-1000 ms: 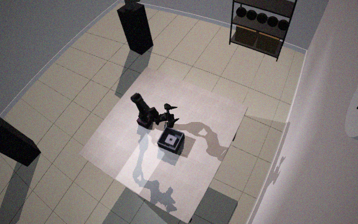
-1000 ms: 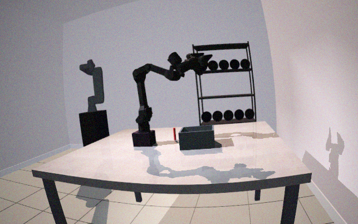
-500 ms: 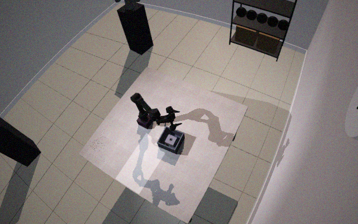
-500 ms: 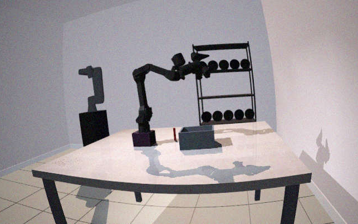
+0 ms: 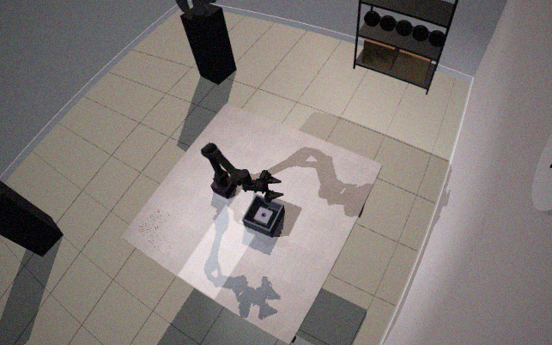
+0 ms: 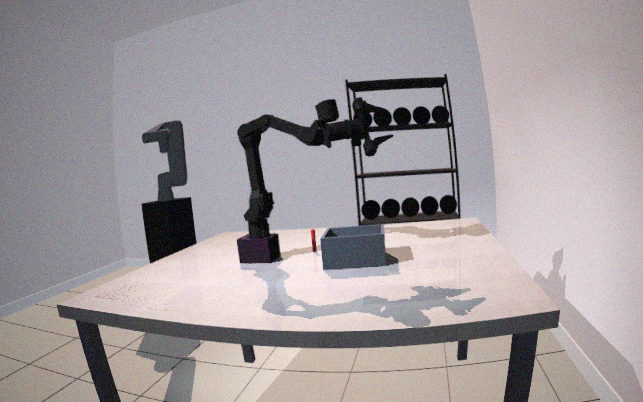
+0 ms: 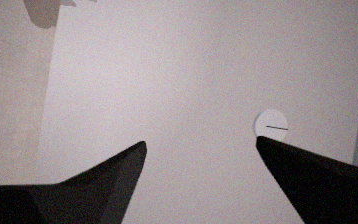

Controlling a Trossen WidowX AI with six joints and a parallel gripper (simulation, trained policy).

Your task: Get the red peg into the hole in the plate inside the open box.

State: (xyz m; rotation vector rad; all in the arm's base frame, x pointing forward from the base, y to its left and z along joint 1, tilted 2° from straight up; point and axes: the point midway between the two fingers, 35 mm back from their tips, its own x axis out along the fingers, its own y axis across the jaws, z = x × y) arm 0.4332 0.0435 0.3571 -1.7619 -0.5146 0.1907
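Now: gripper tip 330 mm past the red peg, 80 mm to the right of it and 390 mm above it. The rest, counted from my gripper tip: pale plate (130 mm behind, 70 mm to the right, 390 mm below); box (130 mm behind, 70 mm to the right, 400 mm below).
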